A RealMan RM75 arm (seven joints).
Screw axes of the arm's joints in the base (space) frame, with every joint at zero. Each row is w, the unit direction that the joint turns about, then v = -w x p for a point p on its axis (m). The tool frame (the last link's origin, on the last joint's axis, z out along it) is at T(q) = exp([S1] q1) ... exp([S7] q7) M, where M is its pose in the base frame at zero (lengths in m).
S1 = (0, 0, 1, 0.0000, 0.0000, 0.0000)
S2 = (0, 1, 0, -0.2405, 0.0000, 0.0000)
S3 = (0, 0, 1, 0.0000, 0.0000, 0.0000)
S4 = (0, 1, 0, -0.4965, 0.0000, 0.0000)
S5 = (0, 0, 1, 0.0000, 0.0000, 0.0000)
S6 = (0, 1, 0, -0.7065, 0.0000, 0.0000)
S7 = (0, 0, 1, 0.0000, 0.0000, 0.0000)
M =
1 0 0 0.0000
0 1 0 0.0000
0 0 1 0.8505
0 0 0 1
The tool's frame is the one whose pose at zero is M.
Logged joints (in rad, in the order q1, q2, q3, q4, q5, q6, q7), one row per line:
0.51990 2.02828 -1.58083 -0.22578 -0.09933 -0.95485 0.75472
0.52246 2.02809 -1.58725 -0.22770 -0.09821 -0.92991 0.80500
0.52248 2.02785 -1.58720 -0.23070 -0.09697 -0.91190 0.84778
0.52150 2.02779 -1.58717 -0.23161 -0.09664 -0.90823 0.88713
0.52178 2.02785 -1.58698 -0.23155 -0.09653 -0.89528 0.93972
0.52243 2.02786 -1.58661 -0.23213 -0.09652 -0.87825 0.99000
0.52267 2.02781 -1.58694 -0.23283 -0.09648 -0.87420 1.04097
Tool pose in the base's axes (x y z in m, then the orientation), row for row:
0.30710 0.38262 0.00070 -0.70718 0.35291 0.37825 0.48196
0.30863 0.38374 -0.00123 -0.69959 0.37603 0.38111 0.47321
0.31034 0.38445 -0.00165 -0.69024 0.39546 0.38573 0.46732
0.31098 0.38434 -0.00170 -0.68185 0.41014 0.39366 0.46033
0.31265 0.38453 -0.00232 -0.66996 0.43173 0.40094 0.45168
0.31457 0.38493 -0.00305 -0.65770 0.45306 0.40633 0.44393
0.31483 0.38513 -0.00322 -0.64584 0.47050 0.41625 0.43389
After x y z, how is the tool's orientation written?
As a quaternion, x y z w.
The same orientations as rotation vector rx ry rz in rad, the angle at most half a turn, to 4 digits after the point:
-1.7238 0.8603 0.9220
-1.7119 0.9202 0.9326
-1.6935 0.9702 0.9464
-1.6781 1.0094 0.9688
-1.6553 1.0667 0.9906
-1.6306 1.1233 1.0074
-1.6086 1.1718 1.0367

